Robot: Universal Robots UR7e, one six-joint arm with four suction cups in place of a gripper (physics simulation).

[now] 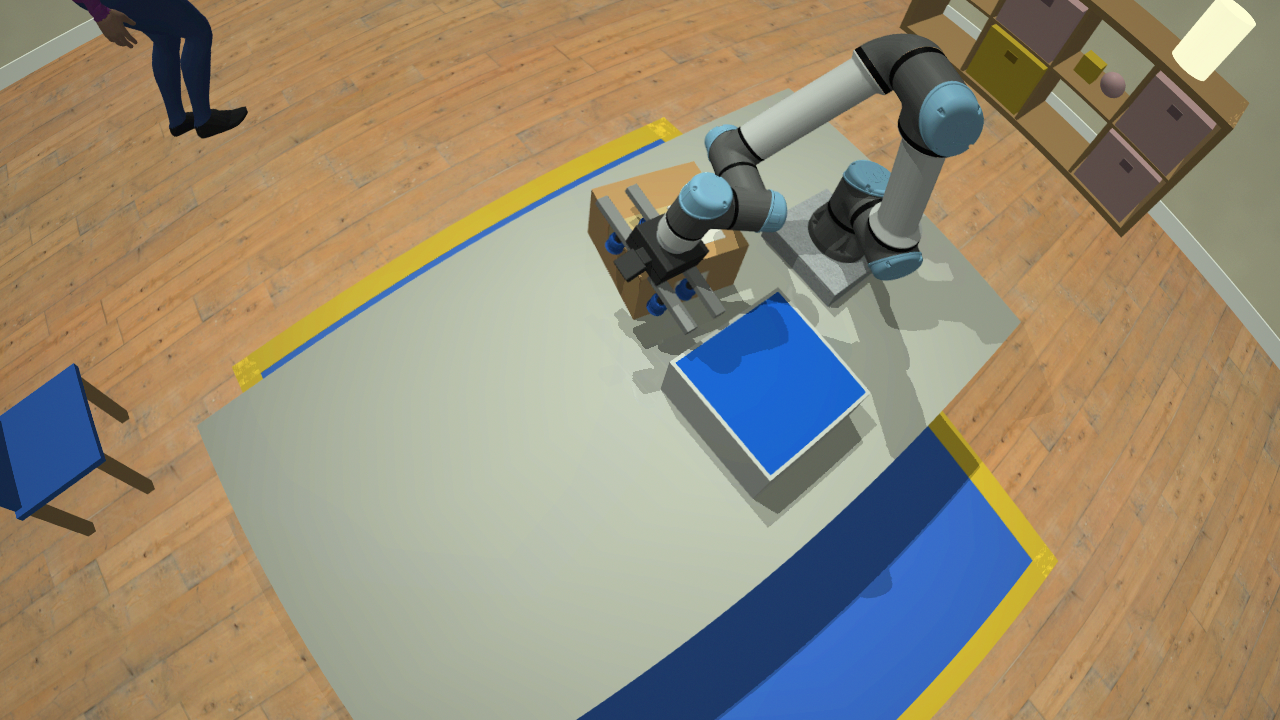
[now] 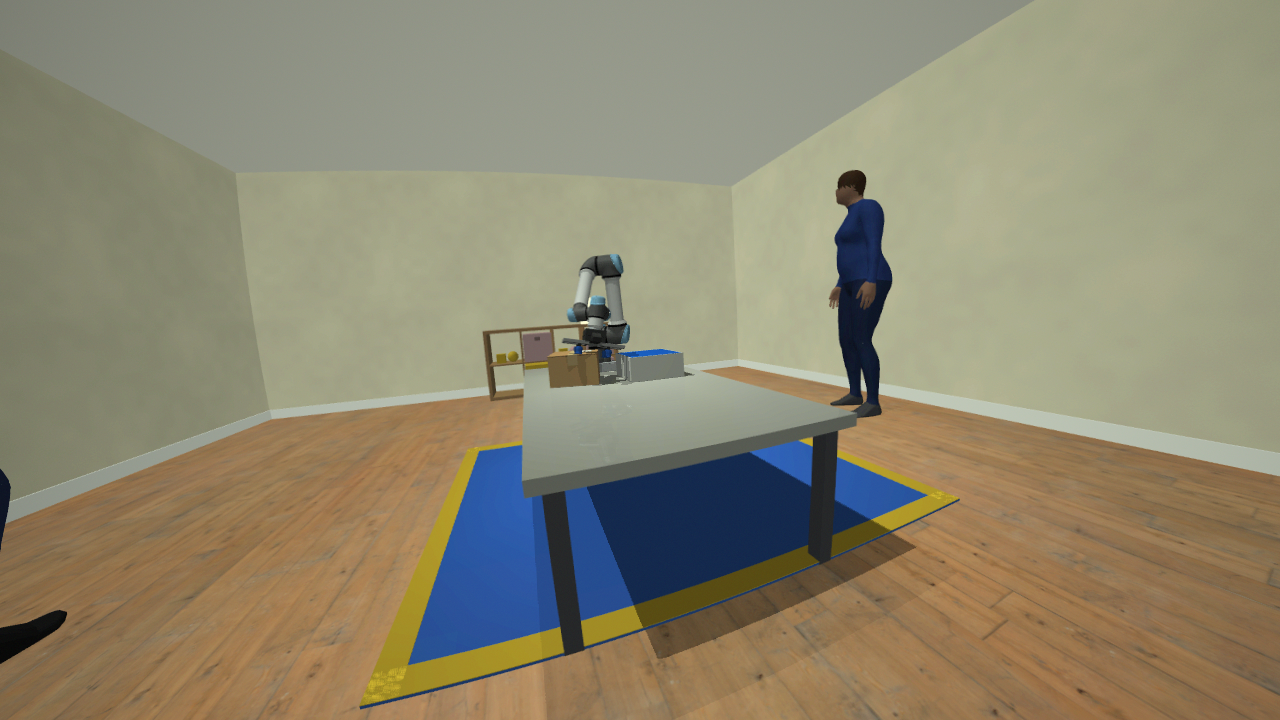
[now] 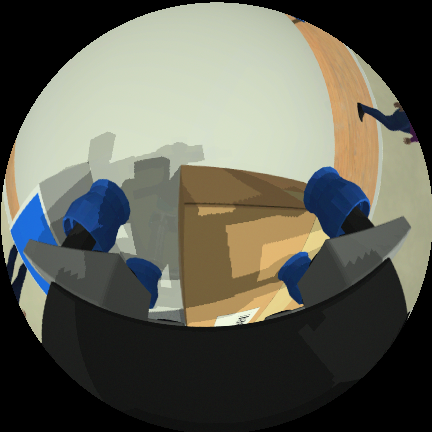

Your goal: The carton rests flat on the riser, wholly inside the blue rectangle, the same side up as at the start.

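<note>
The brown carton (image 1: 662,180) (image 2: 572,368) (image 3: 210,270) stands flat on the table beside the riser, with a white label on its top. The white-sided riser (image 1: 716,431) (image 2: 657,367) has the blue rectangle (image 1: 778,402) (image 3: 32,220) on its top. My gripper (image 1: 649,265) (image 2: 592,351) (image 3: 216,240) is low over the carton, off-centre towards the riser. Two blue cups look to be on the carton's top, holding it; the other two hang past its side, over the table. The exact contact of the cups is partly hidden.
The grey table (image 1: 447,447) (image 2: 662,420) carries the carton, the riser and the arm's base plate (image 1: 827,291). A shelf unit (image 1: 1237,111) stands behind. A person (image 2: 861,268) stands beyond the table; another person's legs (image 1: 183,71) show. A blue chair (image 1: 58,447) stands on the floor.
</note>
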